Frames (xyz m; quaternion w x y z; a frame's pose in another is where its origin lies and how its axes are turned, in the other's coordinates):
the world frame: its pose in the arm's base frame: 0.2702 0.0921 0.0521 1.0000 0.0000 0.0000 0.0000
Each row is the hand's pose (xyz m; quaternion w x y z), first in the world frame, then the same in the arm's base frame.
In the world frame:
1: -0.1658 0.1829 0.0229 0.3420 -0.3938 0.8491 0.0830
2: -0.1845 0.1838 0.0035 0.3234 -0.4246 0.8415 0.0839
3: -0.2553 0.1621 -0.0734 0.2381 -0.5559 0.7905 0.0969
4: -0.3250 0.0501 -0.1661 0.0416 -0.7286 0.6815 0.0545
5: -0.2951 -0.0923 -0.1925 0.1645 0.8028 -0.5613 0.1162
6: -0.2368 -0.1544 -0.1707 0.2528 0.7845 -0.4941 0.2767
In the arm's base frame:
1: 0.1044 0.2750 0.0750 0.3420 -0.3938 0.8491 0.0830
2: 0.0857 0.2759 0.0556 0.3234 -0.4246 0.8415 0.0839
3: 0.0149 0.2542 -0.0213 0.2381 -0.5559 0.7905 0.0969
4: -0.0548 0.1422 -0.1140 0.0416 -0.7286 0.6815 0.0545
5: -0.0249 -0.0002 -0.1404 0.1645 0.8028 -0.5613 0.1162
6: 0.0334 -0.0623 -0.1186 0.2528 0.7845 -0.4941 0.2767

